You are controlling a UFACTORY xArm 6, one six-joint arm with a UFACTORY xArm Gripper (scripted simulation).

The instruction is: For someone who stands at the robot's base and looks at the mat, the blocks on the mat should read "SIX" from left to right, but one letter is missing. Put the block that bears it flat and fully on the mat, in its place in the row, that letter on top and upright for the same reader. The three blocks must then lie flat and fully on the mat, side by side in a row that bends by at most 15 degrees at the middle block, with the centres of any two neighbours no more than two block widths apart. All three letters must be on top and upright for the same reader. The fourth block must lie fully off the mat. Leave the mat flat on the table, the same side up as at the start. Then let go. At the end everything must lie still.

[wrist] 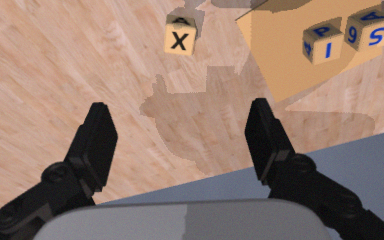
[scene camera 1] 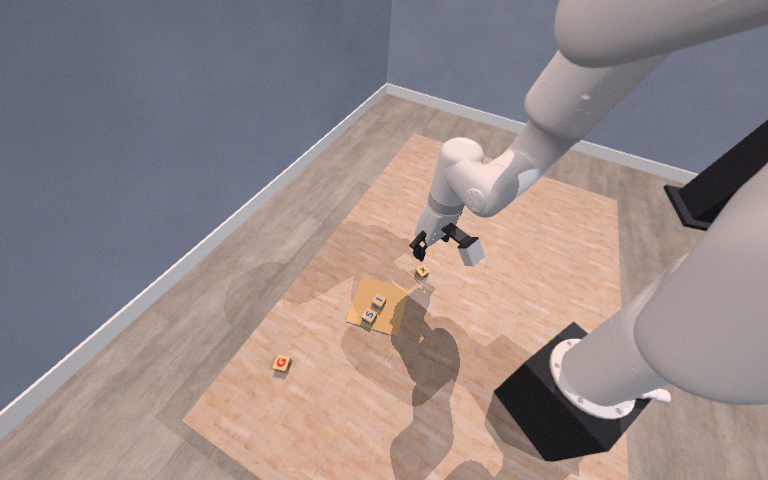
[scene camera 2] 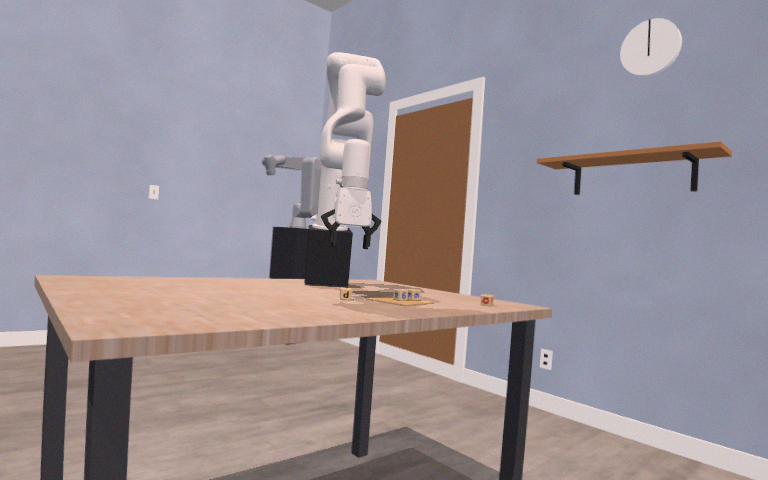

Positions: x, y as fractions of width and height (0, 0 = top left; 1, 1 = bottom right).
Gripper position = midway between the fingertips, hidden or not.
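Mat (scene camera 1: 0.51, 0.67), visible. The gripper (wrist: 0.47, 0.49), visible too.
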